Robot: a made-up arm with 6 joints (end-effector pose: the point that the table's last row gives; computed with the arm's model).
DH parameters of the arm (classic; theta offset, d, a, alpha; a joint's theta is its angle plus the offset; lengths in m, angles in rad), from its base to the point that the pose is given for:
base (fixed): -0.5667 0 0.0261 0
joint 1: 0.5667 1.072 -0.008 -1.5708
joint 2: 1.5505 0 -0.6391 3.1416
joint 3: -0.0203 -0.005 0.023 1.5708
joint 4: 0 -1.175 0.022 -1.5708
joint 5: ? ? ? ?
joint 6: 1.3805 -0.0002 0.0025 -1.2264
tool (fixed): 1.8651 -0.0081 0 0
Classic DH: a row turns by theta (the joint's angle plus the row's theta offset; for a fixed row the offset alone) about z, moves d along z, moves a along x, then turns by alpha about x.
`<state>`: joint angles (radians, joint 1 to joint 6).
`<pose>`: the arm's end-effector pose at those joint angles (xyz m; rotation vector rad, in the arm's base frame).
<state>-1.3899 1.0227 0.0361 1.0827 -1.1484 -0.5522</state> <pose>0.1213 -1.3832 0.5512 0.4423 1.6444 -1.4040</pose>
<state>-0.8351 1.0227 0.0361 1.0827 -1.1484 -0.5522</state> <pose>0.8276 -1.1256 0.5512 -0.0235 1.6041 -0.9849</pose>
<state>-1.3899 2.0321 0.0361 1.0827 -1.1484 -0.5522</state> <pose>-0.0735 -0.3181 -0.3673 0.8747 2.4259 -0.5341</pose>
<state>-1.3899 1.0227 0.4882 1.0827 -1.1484 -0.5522</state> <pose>0.1742 -1.6724 1.0025 0.2364 1.2182 -1.6720</pose>
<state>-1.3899 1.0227 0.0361 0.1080 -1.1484 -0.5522</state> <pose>-0.0443 -1.2157 0.4226 1.5202 1.1204 -1.5678</pose>
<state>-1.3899 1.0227 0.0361 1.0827 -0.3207 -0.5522</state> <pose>0.1256 -1.3833 0.5540 0.3451 0.9184 -1.0033</pose>
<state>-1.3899 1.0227 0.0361 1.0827 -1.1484 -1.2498</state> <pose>0.1244 -1.3823 0.5468 0.4554 1.1031 -2.0762</pose>
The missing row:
joint 5: 0 0.289 -0.013 1.5708
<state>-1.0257 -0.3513 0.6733 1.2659 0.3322 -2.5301</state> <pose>0.0328 -0.1921 2.7967 0.4344 -1.5016 0.2617</pose>
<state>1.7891 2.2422 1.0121 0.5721 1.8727 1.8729</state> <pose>0.0569 1.0159 -0.3681 -0.4246 -2.3399 1.3781</pose>
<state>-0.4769 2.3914 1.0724 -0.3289 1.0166 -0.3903</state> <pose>0.4368 -0.5222 -0.5545 0.5373 -0.3506 -0.6746</pose>
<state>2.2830 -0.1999 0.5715 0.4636 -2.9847 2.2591</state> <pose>-0.1898 0.6548 2.5664 1.4317 -0.2957 -1.3303</pose>
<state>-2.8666 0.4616 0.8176 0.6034 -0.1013 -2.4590</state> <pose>-1.3147 -0.1518 2.1871 -0.5619 -2.5258 -1.4271</pose>
